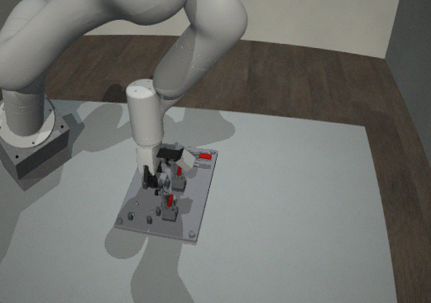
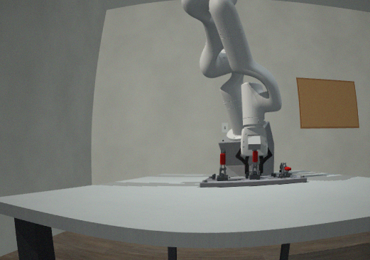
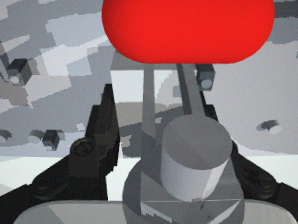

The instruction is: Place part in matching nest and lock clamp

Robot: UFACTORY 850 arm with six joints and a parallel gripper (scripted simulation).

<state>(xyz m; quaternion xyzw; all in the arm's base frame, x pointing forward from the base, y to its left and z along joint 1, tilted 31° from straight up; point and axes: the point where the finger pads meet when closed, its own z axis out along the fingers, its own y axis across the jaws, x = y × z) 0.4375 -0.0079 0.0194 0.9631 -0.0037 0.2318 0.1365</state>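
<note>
Now: the part 10 mm below my hand. Also, from my hand: fixture plate 40 mm ahead, 10 mm to the right, 40 mm below.
</note>
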